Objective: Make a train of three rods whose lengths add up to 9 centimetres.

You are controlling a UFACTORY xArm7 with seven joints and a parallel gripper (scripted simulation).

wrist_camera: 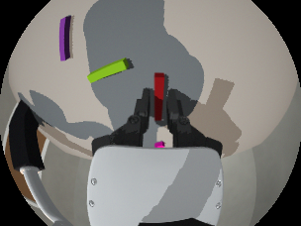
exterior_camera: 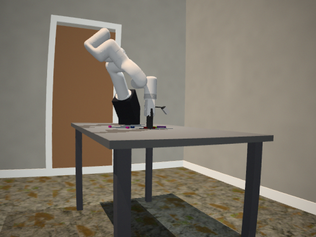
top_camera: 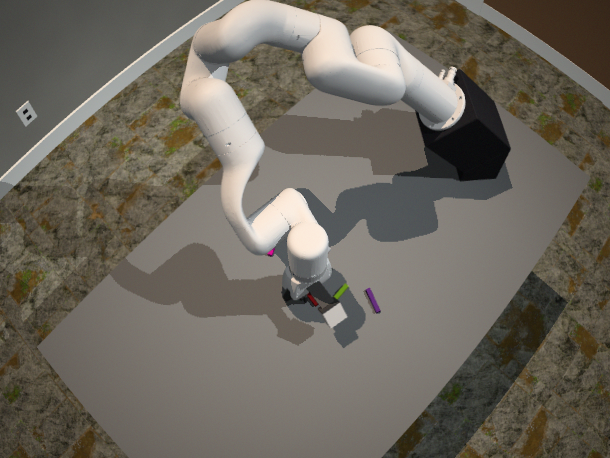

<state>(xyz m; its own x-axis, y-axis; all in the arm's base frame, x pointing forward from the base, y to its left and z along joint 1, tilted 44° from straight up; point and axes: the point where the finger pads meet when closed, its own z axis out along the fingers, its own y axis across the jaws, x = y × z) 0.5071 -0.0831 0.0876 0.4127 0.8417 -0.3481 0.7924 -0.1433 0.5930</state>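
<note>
My gripper is now 20 mm above the red rod. Round my hand: lime rod 60 mm to the left, 30 mm behind, 20 mm below; purple rod 140 mm to the left, 50 mm behind, 20 mm below; blue rod 90 mm behind, 70 mm to the right, 20 mm below.
</note>
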